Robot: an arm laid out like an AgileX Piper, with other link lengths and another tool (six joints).
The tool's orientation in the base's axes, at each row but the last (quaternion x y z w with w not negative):
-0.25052, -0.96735, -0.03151, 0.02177
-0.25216, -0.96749, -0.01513, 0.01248
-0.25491, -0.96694, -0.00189, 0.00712
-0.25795, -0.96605, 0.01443, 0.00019
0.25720, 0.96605, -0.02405, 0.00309
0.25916, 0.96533, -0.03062, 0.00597
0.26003, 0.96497, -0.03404, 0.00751
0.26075, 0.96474, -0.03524, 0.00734
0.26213, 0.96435, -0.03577, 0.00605
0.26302, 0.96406, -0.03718, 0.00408
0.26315, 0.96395, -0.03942, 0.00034
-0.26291, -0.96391, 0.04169, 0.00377
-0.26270, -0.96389, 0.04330, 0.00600
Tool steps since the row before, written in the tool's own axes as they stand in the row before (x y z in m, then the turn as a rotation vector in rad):
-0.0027, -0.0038, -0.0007, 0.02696, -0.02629, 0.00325
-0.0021, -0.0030, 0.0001, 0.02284, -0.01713, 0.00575
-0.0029, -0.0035, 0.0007, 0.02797, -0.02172, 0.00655
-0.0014, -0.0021, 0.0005, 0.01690, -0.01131, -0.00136
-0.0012, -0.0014, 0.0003, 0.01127, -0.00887, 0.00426
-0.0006, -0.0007, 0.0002, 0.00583, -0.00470, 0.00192
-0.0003, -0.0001, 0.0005, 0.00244, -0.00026, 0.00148
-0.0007, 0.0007, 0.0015, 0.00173, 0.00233, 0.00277
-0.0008, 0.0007, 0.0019, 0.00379, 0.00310, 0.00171
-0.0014, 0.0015, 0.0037, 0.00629, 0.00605, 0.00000
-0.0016, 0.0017, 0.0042, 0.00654, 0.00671, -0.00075
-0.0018, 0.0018, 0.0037, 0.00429, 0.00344, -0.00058
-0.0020, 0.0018, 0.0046, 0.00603, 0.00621, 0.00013
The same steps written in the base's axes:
0.0005, -0.0047, 0.0004, -0.03641, -0.00967, -0.00300
0.0004, -0.0036, -0.0002, -0.02839, -0.00360, -0.00541
0.0008, -0.0045, -0.0007, -0.03512, -0.00506, -0.00614
0.0002, -0.0025, -0.0004, -0.02028, -0.00134, 0.00156
0.0003, -0.0018, -0.0002, -0.01422, -0.00229, -0.00406
0.0002, -0.0009, -0.0001, -0.00741, -0.00126, -0.00181
0.0002, -0.0003, -0.0005, -0.00225, 0.00090, -0.00154
0.0010, 0.0001, -0.0015, -0.00033, 0.00268, -0.00297
0.0010, 0.0001, -0.0019, -0.00171, 0.00446, -0.00202
0.0019, 0.0003, -0.0038, -0.00235, 0.00838, -0.00059
0.0022, 0.0003, -0.0043, -0.00221, 0.00913, 0.00010
0.0024, 0.0003, -0.0038, -0.00194, 0.00517, 0.00023
0.0025, 0.0002, -0.0047, -0.00206, 0.00838, -0.00073

